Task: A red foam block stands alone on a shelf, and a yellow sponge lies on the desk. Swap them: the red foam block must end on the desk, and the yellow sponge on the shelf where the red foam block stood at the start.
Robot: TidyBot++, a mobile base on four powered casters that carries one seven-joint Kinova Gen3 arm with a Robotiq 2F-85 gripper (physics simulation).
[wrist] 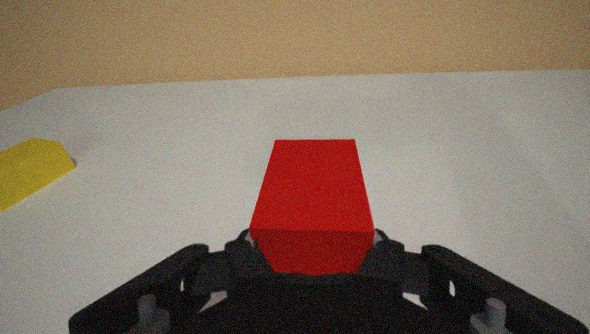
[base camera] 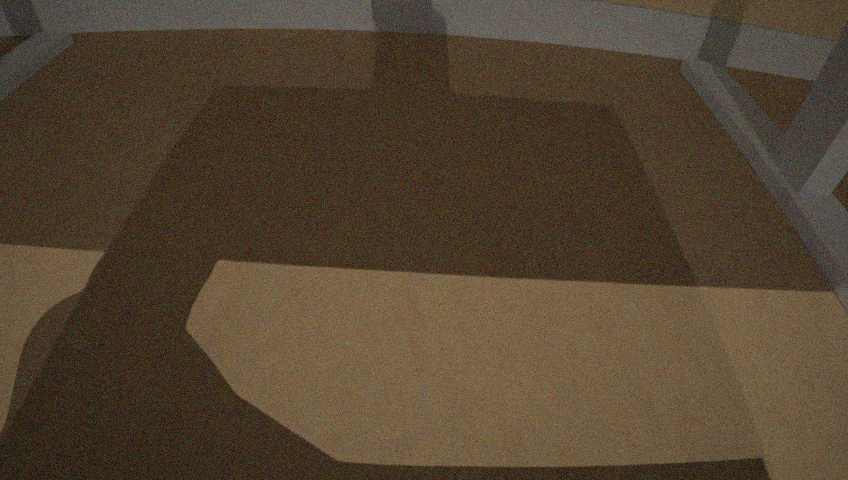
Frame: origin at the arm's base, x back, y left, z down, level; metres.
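Seen in the pictures: gripper, fingertip midpoint: (wrist: 311,235).
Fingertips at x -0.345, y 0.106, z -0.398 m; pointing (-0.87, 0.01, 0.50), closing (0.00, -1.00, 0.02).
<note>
Pixels of each thing's middle, then the offset from my fingertips to it. "spot": a spot on its surface instead. Level surfaces: height alone.
- red foam block, body centre: (wrist: 313,201) dx -0.017, dy -0.002, dz -0.014 m
- pale desk top, its level: dz +0.074 m
- yellow sponge, body centre: (wrist: 18,171) dx -0.158, dy +0.400, dz +0.051 m
- brown floor, its level: dz +0.794 m
- grey band, surface spot: (base camera: 238,14) spot: dx -0.654, dy +0.251, dz +0.765 m
The red foam block (wrist: 314,187) is between the fingers of my gripper (wrist: 311,235) in the wrist view, which is shut on it. The block points away from the gripper, over the pale desk top (wrist: 200,115). Whether the block touches the desk I cannot tell. The yellow sponge (wrist: 32,170) lies on the desk at the left edge of the wrist view, apart from the block and partly cut off. The shelf spot does not show in the wrist view. Neither the block, the sponge nor the gripper shows in the base camera view.
A tan surface (wrist: 300,37) lies beyond the desk's far edge. In the base camera view, a brown floor (base camera: 476,368) carries broad dark shadows. Grey frame bars (base camera: 755,142) run along the right, another stands at the top left, and a grey band (base camera: 238,14) crosses the top.
</note>
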